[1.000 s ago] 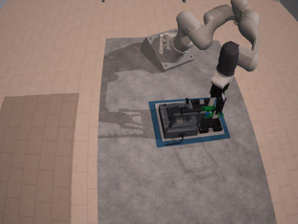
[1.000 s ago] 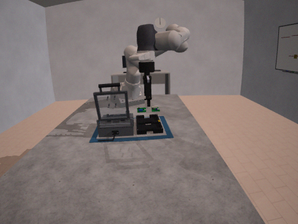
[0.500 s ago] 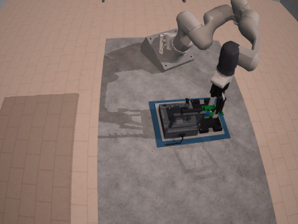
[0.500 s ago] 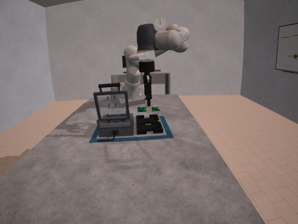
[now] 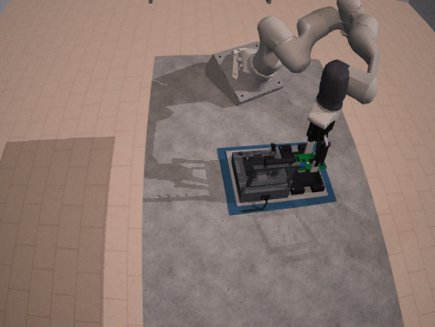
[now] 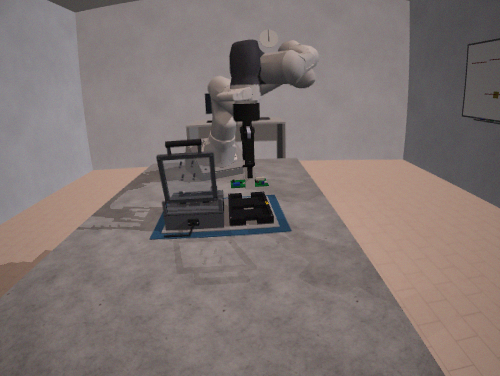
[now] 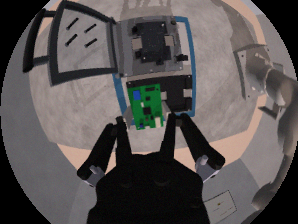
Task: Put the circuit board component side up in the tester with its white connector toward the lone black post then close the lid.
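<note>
Right now the green circuit board is 2 cm below my hand. Also, from my hand: tester bed: 4 cm behind, 16 cm to the right, 7 cm below; then framed clear lid: 8 cm ahead, 17 cm to the right, 4 cm above.
</note>
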